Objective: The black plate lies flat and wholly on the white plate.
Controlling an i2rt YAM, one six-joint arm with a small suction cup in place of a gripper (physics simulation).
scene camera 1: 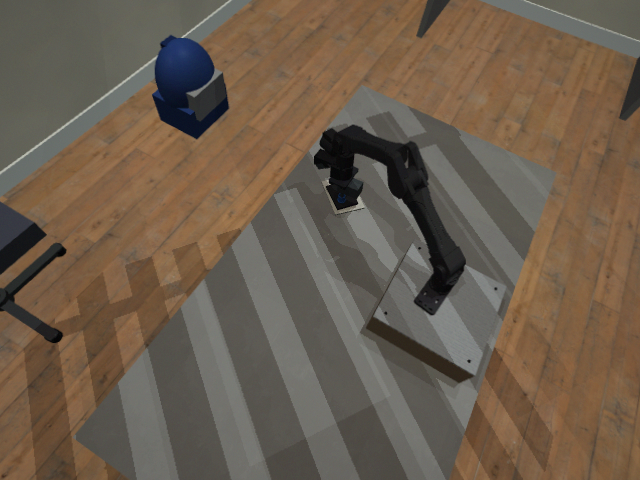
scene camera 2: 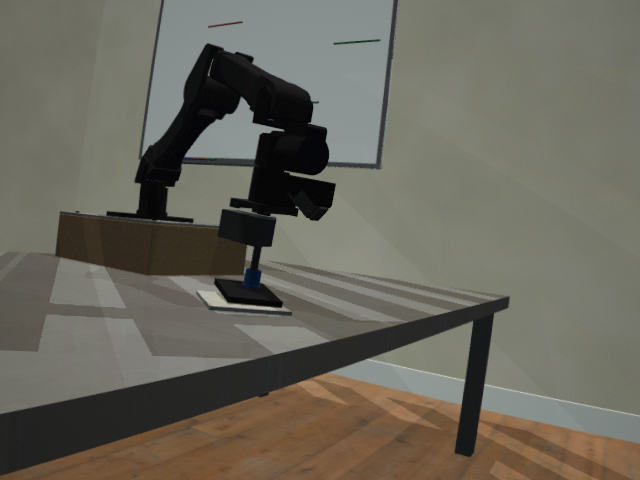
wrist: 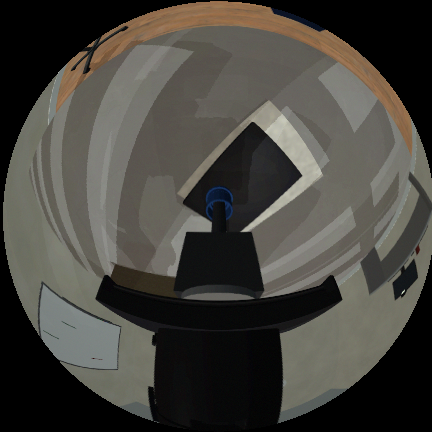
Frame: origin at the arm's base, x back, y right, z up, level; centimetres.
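Seen in the pictures: hand, its tool point: (scene camera 1: 341, 202) (scene camera 2: 249, 292) (wrist: 218, 193); arm's base, origin of its link: (scene camera 1: 438, 285) (scene camera 2: 151, 219).
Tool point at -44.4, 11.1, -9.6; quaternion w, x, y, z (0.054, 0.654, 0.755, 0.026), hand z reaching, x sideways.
Note:
Offsets run from my tool point to a thing's top centre, as dx, dy, dz.
The black plate {-1.7, +2.5, +1.5} (scene camera 1: 352, 200) (scene camera 2: 256, 296) (wrist: 266, 169) lies flat on the white plate {-2.0, +3.8, -0.9} (scene camera 1: 350, 210) (scene camera 2: 210, 300) (wrist: 296, 141), near the far left edge of the striped grey table. A white rim shows around the black plate on all the sides that I can see. My suction cup (scene camera 1: 339, 196) (scene camera 2: 251, 278) (wrist: 219, 200) is blue. It presses down on the black plate near one corner, with the arm straight above it. In scene camera 1 the wrist hides part of both plates.
The arm stands on a raised block (scene camera 1: 413, 333) (scene camera 2: 151, 248) on the table. The table's dark front edge (scene camera 2: 318, 357) runs close to the plates. A blue domed object (scene camera 1: 187, 86) sits on the wooden floor. A whiteboard (scene camera 2: 270, 71) hangs on the wall.

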